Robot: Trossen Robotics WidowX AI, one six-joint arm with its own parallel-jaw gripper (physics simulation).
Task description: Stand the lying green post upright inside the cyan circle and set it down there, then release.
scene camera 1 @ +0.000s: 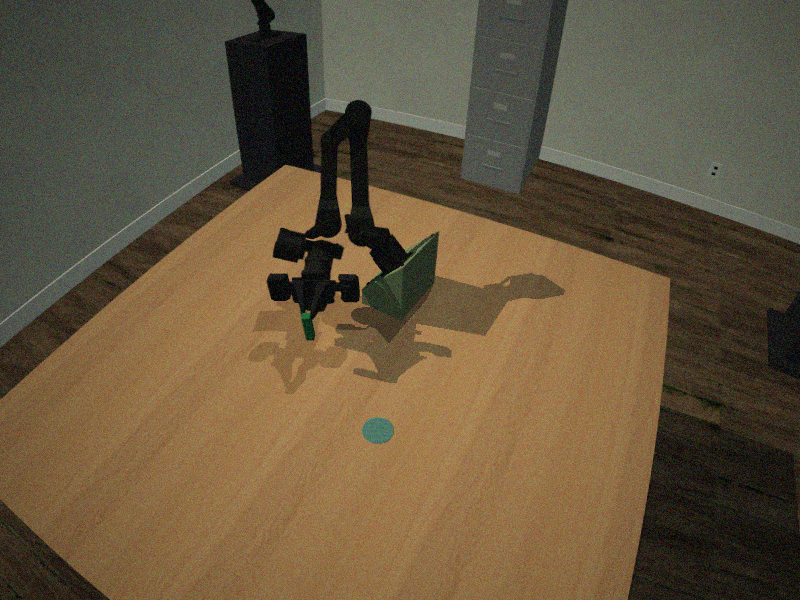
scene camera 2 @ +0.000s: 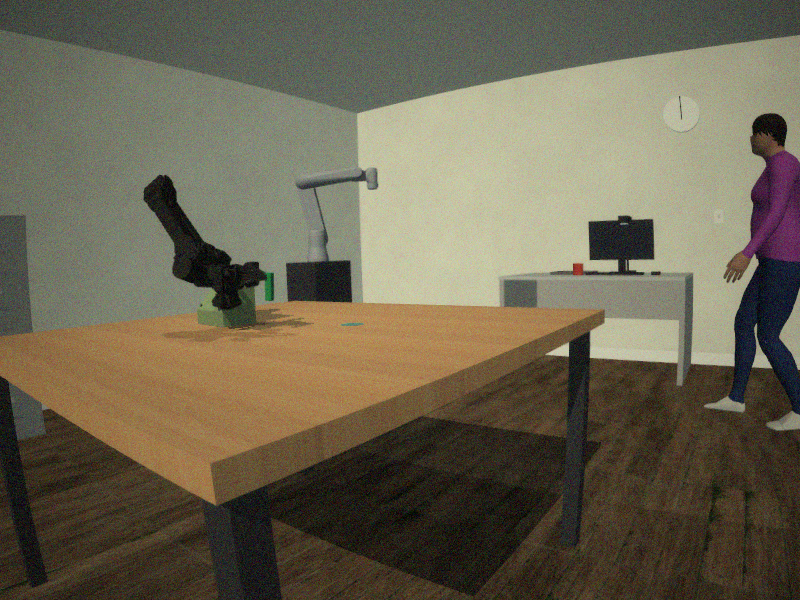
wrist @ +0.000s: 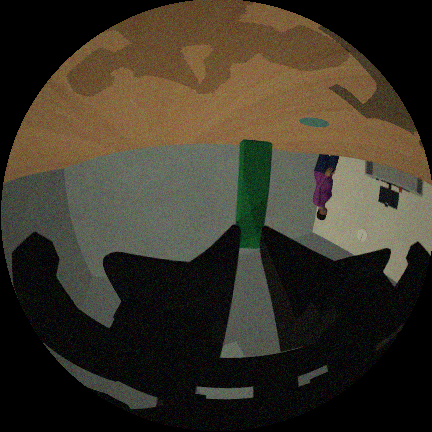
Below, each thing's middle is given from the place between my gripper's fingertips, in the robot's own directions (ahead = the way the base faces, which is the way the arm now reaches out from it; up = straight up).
My gripper is now 20 mm above the green post [wrist: 254,166].
